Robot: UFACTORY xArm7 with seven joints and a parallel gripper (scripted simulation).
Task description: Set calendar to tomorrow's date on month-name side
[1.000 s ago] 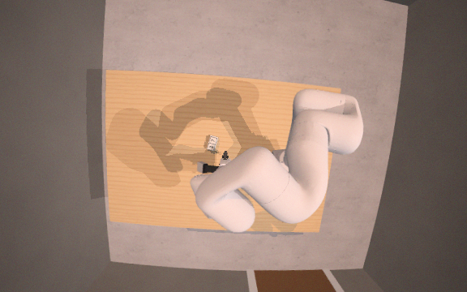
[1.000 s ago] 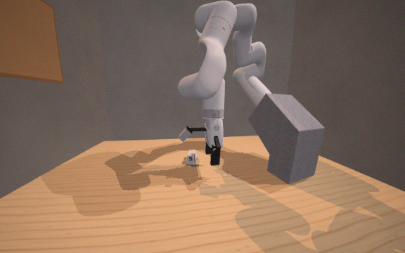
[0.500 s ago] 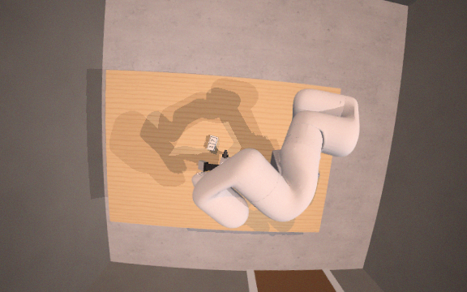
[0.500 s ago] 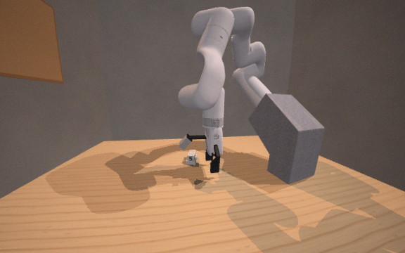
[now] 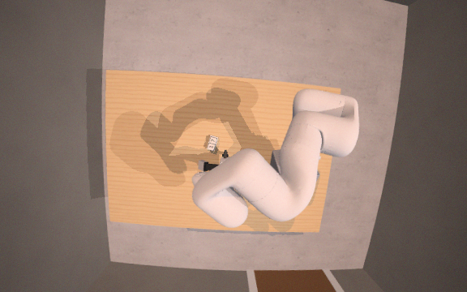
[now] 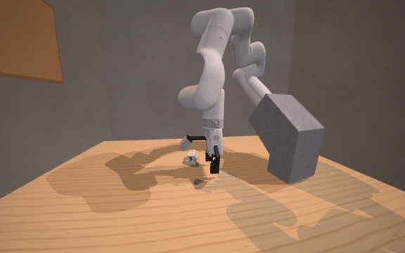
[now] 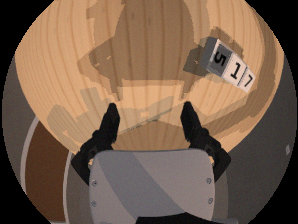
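Right now my hand is 110 mm to the left of the white calendar tray, 50 mm short of it and 20 mm above it.
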